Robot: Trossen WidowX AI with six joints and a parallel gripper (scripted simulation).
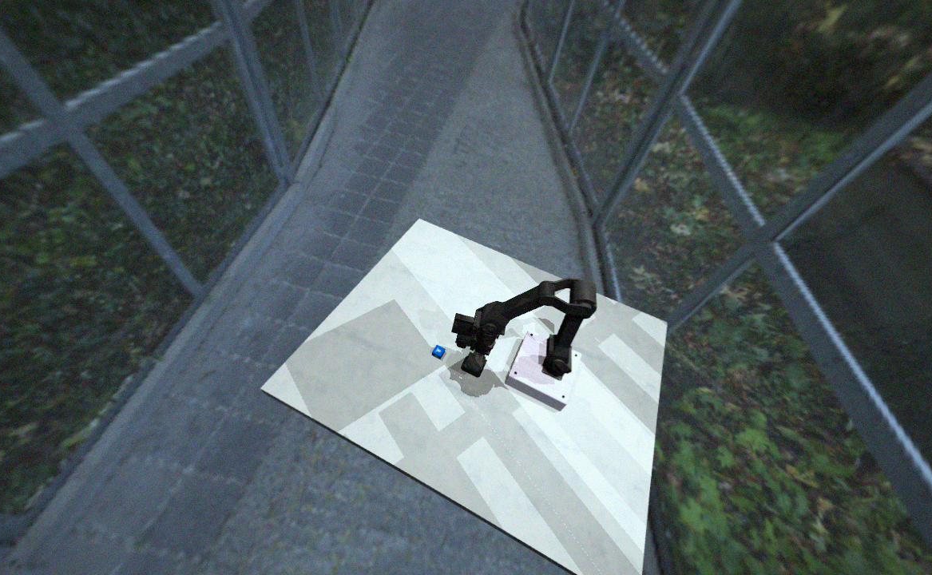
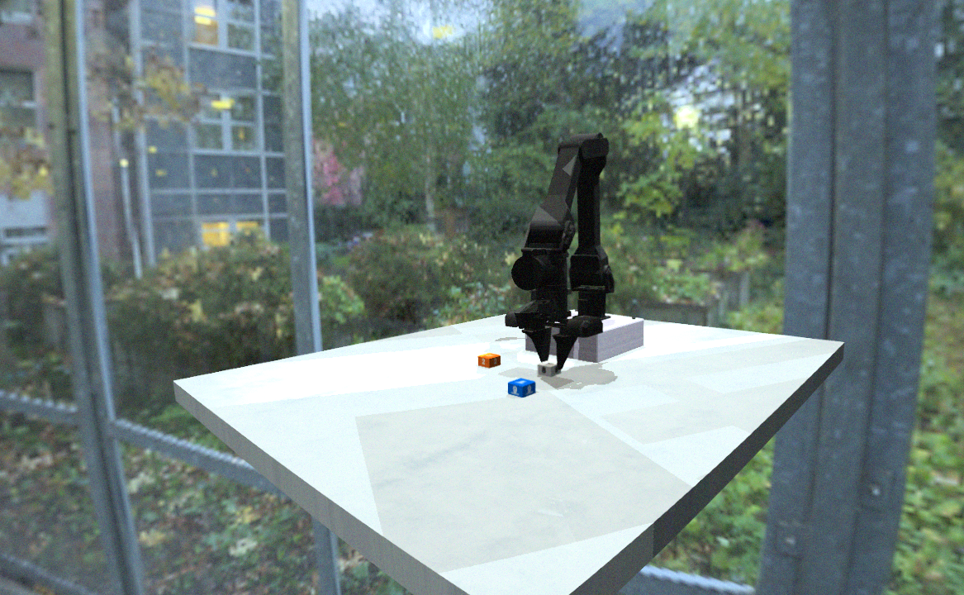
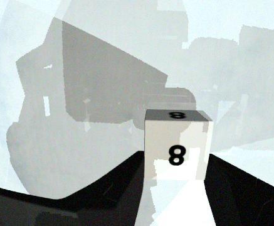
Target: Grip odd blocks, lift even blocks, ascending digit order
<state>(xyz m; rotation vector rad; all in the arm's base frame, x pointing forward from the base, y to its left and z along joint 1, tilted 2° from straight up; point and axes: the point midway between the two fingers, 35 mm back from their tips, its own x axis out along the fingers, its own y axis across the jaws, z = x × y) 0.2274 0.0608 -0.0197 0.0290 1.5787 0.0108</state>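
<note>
Right now my gripper tip is 130 mm short of the blue block and 30 mm to the right of it. From my gripper tip the other things lie so: white block: 10 mm ahead; orange block: 130 mm to the right, 30 mm ahead.
</note>
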